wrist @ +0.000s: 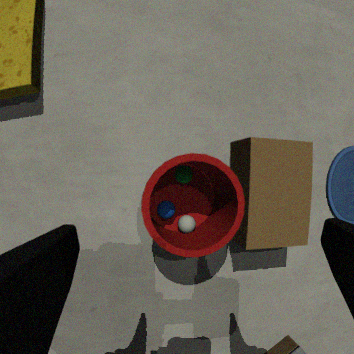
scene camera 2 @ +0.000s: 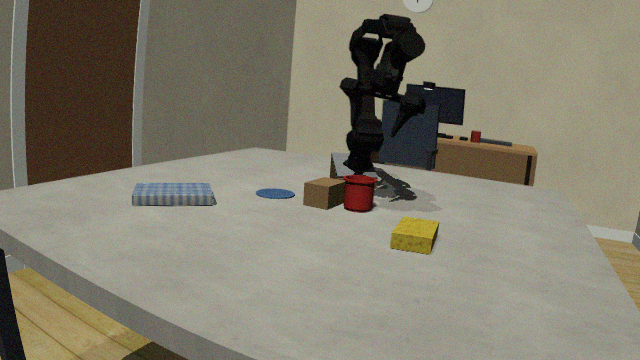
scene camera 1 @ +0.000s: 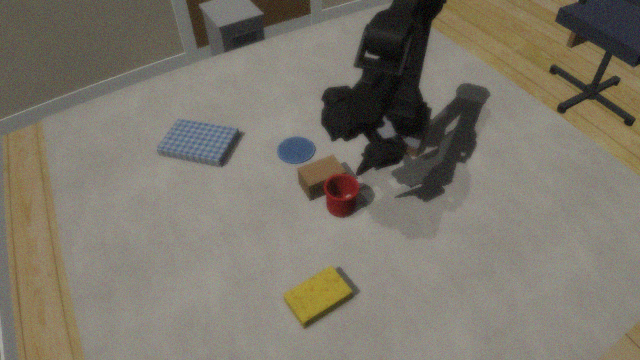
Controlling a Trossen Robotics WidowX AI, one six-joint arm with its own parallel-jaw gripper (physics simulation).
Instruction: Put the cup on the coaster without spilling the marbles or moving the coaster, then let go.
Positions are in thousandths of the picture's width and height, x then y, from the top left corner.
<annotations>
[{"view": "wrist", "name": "gripper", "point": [578, 668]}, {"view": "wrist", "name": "brown block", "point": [778, 496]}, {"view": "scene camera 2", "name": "gripper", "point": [580, 365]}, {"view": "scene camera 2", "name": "red cup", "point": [562, 529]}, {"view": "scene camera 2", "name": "brown block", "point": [509, 538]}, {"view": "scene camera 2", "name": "yellow sponge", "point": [651, 654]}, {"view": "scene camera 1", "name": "gripper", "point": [540, 438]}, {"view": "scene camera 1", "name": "blue round coaster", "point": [460, 418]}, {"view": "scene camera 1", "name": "brown block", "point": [487, 493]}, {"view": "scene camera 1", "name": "yellow sponge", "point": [498, 824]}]
</annotations>
